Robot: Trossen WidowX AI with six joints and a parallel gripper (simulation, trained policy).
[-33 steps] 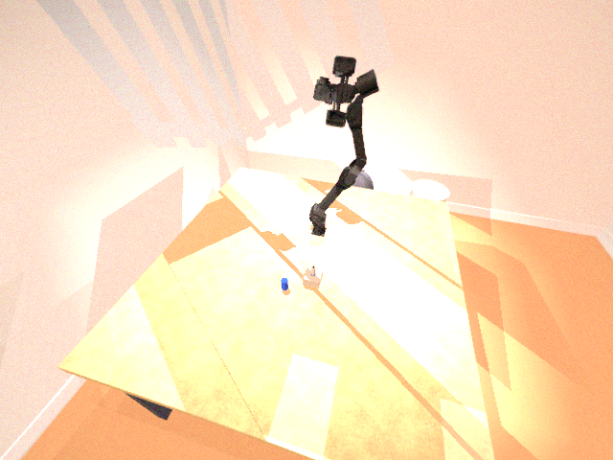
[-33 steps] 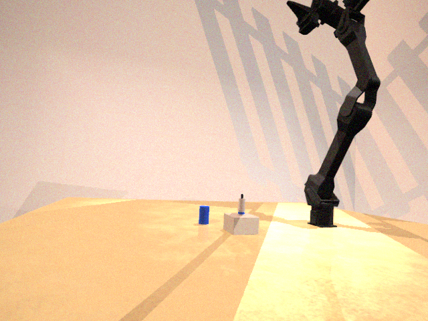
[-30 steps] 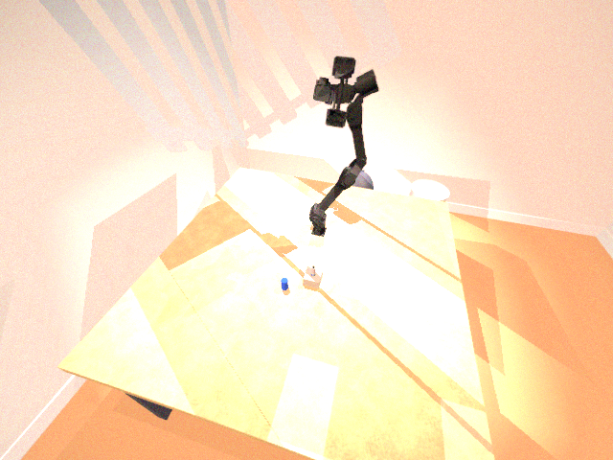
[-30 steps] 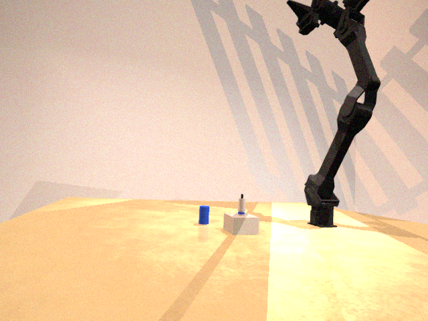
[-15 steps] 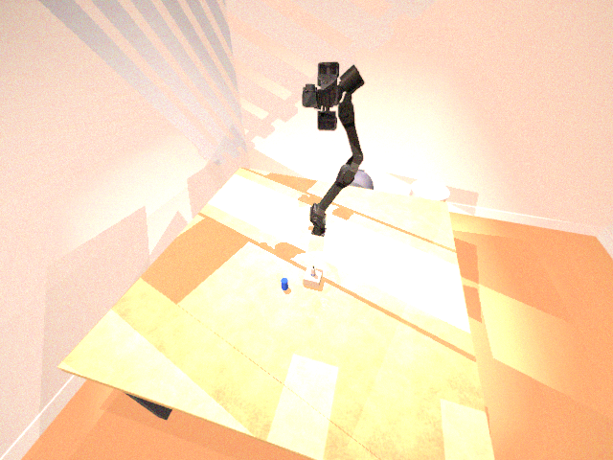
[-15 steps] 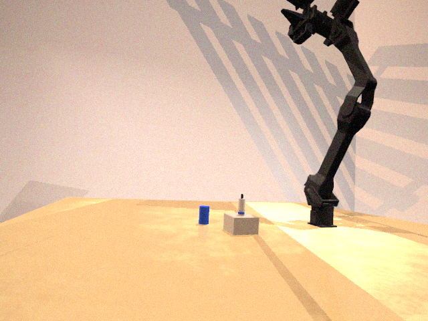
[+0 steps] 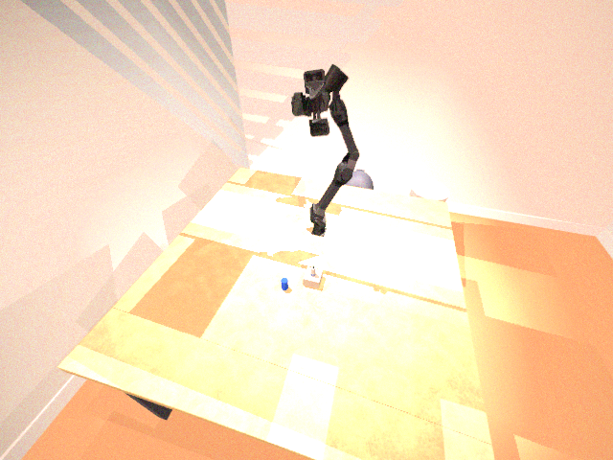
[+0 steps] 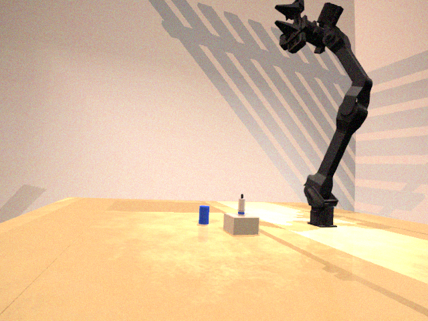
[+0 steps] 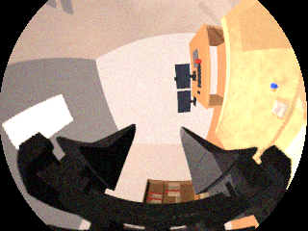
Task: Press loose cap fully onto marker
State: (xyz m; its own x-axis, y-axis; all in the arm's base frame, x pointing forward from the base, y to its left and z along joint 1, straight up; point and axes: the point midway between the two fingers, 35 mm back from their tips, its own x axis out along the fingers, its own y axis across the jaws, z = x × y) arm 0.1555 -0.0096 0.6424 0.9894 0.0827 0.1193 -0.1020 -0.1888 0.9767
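Now: the blue cap 18 cm ahead of my gripper tip, 5 cm to the right of it and 62 cm below it. The rest, counted from my gripper tip: pale holder block 11 cm ahead, 5 cm to the left, 63 cm below.
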